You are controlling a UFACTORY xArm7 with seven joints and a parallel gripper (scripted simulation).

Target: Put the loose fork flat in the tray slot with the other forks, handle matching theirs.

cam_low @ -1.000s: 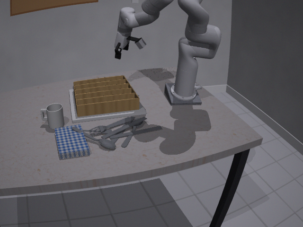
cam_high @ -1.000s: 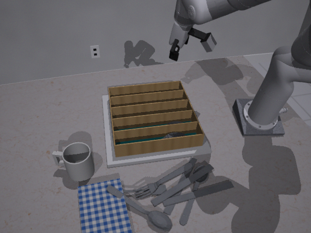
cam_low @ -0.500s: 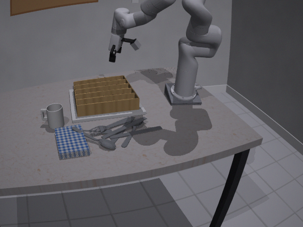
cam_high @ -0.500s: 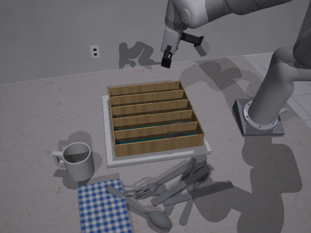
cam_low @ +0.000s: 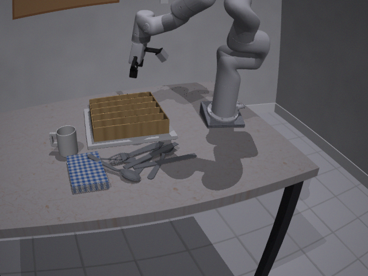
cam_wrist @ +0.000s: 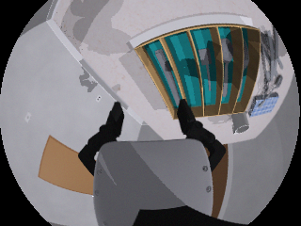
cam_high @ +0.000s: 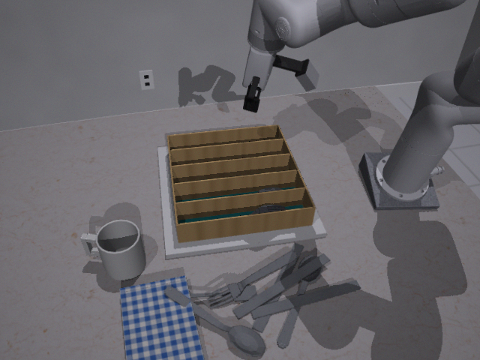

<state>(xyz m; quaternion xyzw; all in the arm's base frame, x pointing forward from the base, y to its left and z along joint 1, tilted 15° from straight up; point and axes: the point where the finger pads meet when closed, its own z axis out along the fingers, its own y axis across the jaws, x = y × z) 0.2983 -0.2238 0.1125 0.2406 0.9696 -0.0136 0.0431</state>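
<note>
My gripper is now 70 mm short of the tray, 110 mm to the right of it and 130 mm above it. The rest, counted from my hand: mug 330 mm ahead, 270 mm to the left, 150 mm below.
</note>
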